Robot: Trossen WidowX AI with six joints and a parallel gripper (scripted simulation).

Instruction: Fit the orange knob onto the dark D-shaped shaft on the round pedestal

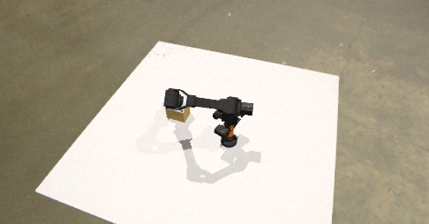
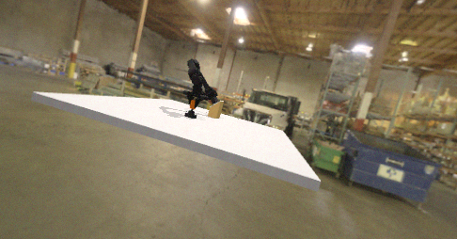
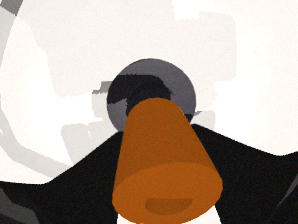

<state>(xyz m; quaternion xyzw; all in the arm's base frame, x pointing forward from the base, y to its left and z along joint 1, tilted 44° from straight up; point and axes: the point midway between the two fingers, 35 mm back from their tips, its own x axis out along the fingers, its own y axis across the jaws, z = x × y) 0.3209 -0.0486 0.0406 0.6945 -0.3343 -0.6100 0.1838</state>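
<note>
Now: gripper tip 2 cm below the orange knob. From my gripper tip the other things lie so: round pedestal: 4 cm below.
</note>
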